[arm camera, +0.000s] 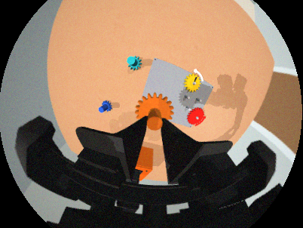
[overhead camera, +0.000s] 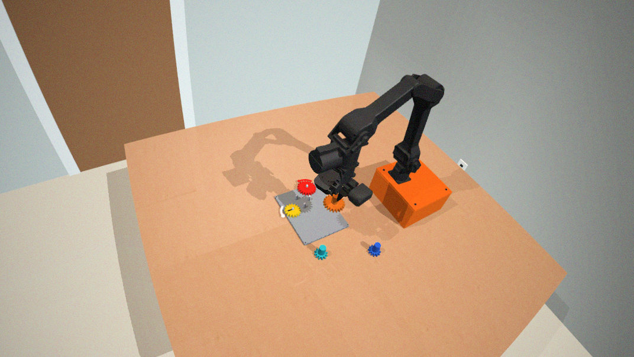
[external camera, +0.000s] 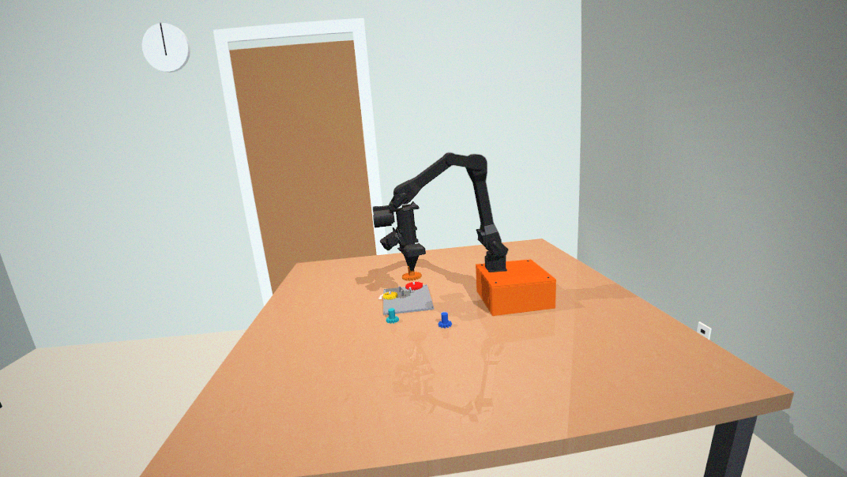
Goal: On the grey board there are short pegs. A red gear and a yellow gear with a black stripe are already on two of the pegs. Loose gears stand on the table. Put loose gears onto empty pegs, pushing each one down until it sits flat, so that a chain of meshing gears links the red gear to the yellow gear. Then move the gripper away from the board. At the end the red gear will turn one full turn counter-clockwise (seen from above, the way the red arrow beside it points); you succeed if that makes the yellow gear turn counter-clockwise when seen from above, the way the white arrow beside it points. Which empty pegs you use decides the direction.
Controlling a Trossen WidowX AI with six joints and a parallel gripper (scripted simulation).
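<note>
The yellow gear lies 9 cm ahead of my gripper tip, 9 cm to the right of it and 12 cm below it. Round my gripper tip: orange gear: 1 cm below; then red gear: 16 cm to the right, 12 cm below; then teal gear: 7 cm ahead, 9 cm to the left, 12 cm below.
</note>
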